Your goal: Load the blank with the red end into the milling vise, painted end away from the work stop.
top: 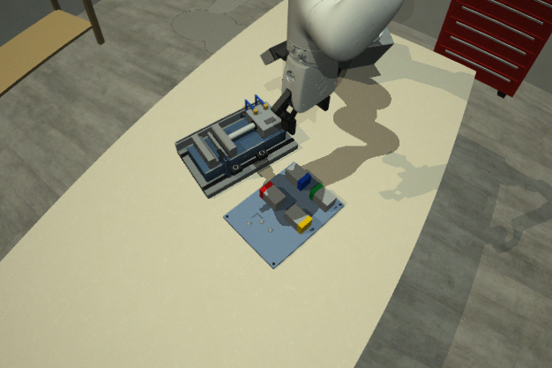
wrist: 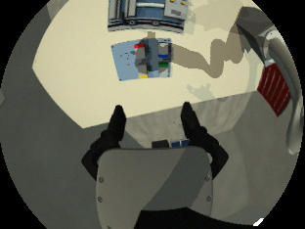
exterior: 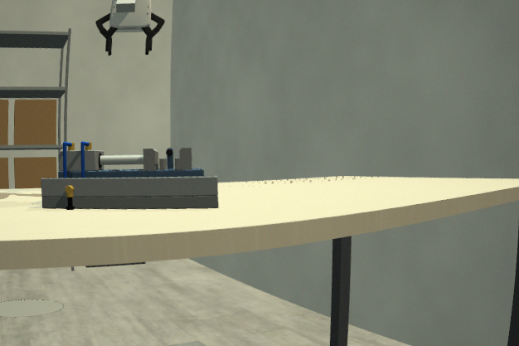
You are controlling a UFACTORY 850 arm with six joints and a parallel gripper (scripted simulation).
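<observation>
Right now the red-ended blank is 31 cm below my hand, 5 cm to the right of it and 3 cm ahead of it. From my hand the other things lie so: yellow-ended blank 31 cm below, 5 cm ahead, 3 cm to the left; blue-ended blank 31 cm below, 6 cm behind, 2 cm to the right; green-ended blank 31 cm below, 6 cm to the left, 3 cm behind.
</observation>
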